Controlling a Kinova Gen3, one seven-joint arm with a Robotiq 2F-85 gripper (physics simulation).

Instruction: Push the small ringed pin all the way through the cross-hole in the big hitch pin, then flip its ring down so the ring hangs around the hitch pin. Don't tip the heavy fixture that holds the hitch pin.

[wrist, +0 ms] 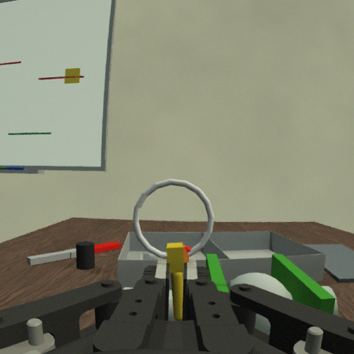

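The small ringed pin has a yellow body [175,256] at the lower middle of the wrist view. Its thin grey ring [173,182] stands upright above the yellow block. My gripper [176,273] is shut on the pin, with the yellow shaft between the fingers. Two green bars [216,272] [301,284] and a pale rounded body [260,289] show to the right of the fingers, partly hidden by the gripper. I cannot tell which of these parts belong to the hitch pin or its fixture. The cross-hole cannot be made out.
A grey divided tray [290,266] lies behind the gripper on the brown table [30,240]. A black cylinder [85,255] and a red and grey bar-like tool [52,257] are at the left. A dark flat panel [342,260] lies at the right. A whiteboard [55,110] is on the wall.
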